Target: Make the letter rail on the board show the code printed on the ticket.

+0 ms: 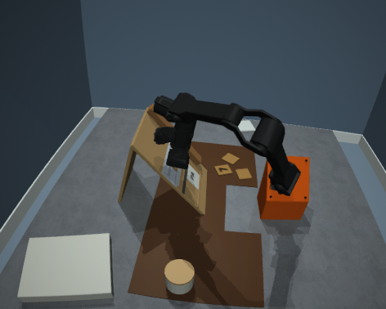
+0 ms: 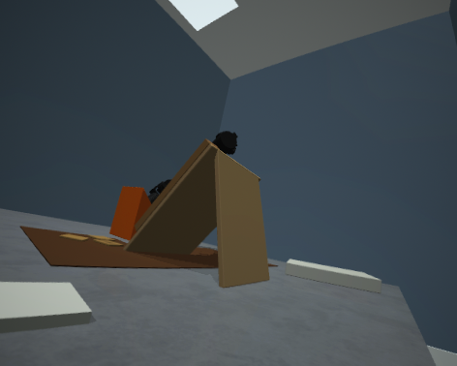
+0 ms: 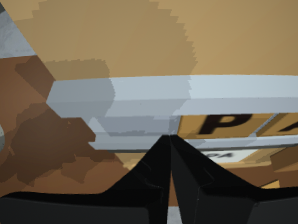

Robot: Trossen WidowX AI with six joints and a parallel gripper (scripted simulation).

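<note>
The tile marked p is 1 cm ahead of my gripper tip, 3 cm to the right of it and 1 cm below it. Also, from my gripper tip: brown mat (15 cm behind, 1 cm to the right, 16 cm below); then white slab (24 cm ahead, 38 cm to the left, 14 cm below); then white ticket (4 cm behind, 7 cm to the right, 9 cm below).
</note>
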